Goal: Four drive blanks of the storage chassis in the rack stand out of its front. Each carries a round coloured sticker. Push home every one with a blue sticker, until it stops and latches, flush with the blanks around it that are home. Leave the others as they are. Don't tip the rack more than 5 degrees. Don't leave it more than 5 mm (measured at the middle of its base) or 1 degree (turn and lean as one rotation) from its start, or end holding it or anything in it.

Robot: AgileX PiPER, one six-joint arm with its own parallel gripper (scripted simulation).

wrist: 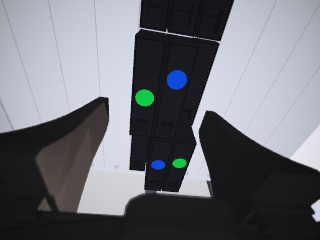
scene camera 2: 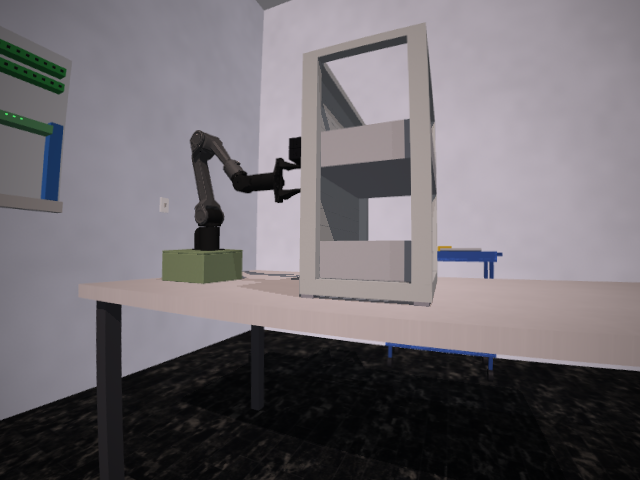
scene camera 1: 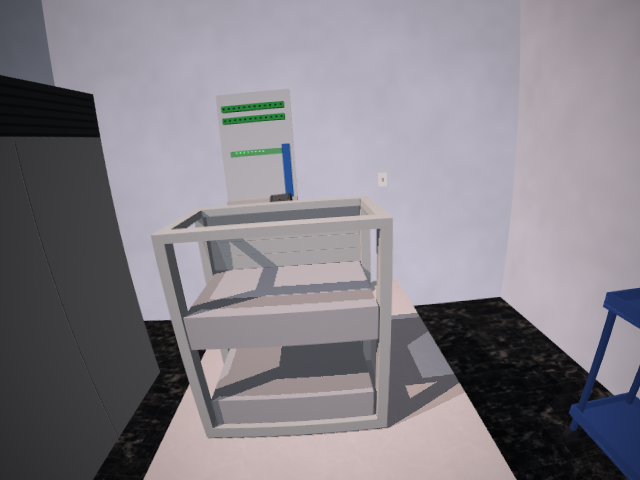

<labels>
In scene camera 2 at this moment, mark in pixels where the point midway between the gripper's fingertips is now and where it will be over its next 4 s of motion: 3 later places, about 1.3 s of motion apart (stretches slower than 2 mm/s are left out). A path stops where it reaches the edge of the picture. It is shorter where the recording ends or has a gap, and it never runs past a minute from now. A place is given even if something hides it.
My gripper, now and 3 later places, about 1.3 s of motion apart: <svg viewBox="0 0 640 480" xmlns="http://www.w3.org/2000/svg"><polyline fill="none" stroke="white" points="302,178 288,160 295,172 317,170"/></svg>
</labels>
